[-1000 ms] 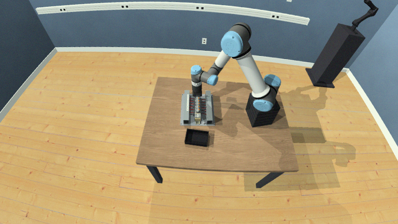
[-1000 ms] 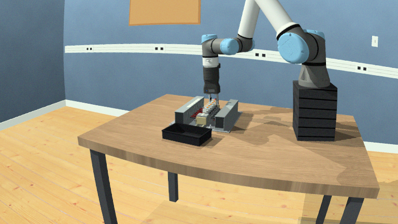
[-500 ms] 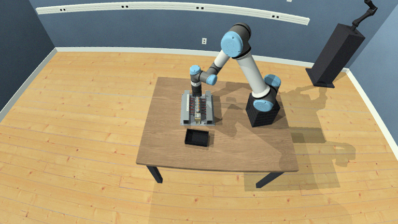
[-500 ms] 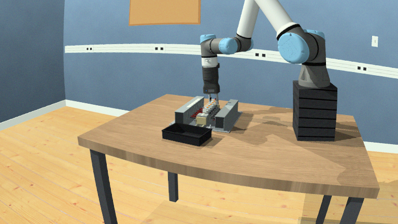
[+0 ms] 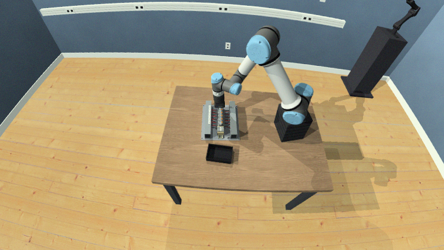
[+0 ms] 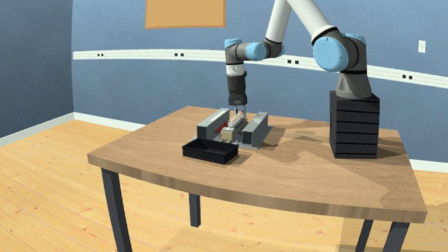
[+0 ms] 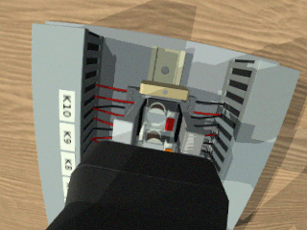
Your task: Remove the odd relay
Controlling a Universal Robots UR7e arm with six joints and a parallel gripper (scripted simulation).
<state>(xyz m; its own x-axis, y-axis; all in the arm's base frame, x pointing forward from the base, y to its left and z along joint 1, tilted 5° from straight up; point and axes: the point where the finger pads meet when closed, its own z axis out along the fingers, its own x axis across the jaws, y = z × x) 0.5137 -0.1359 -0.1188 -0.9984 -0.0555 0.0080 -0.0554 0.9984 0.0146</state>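
My gripper is now 10 mm above the relay. Round my hand: relay panel 90 mm to the left, 30 mm below, 10 mm behind; black parts tray 360 mm to the left, 40 mm below, 10 mm behind.
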